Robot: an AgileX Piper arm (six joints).
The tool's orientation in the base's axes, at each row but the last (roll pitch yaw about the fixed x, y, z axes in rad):
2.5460 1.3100 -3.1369
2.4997 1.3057 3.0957
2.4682 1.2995 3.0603
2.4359 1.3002 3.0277
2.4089 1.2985 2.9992
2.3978 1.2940 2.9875
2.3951 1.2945 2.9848
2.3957 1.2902 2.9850
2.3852 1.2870 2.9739
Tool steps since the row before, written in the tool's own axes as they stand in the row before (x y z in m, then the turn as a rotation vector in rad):
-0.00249 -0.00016 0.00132 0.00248 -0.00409 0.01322
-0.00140 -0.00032 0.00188 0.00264 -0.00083 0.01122
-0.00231 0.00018 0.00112 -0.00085 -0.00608 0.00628
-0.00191 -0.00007 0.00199 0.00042 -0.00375 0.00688
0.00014 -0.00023 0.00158 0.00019 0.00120 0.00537
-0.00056 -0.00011 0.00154 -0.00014 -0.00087 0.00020
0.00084 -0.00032 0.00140 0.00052 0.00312 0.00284
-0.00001 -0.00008 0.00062 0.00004 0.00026 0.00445
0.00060 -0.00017 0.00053 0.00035 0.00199 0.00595
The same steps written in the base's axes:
0.00178 0.00062 0.00210 0.01213 0.00409 -0.00581
0.00204 0.00078 0.00091 0.00873 0.00566 -0.00503
0.00142 0.00073 0.00202 0.00851 -0.00153 -0.00151
0.00214 0.00100 0.00142 0.00741 0.00077 -0.00245
0.00135 0.00070 -0.00049 0.00363 0.00401 -0.00104
0.00145 0.00075 0.00021 0.00066 -0.00061 -0.00007
0.00107 0.00056 -0.00115 0.00049 0.00419 -0.00049
0.00054 0.00028 -0.00013 0.00342 0.00271 -0.00089
0.00035 0.00018 -0.00072 0.00363 0.00500 -0.00117

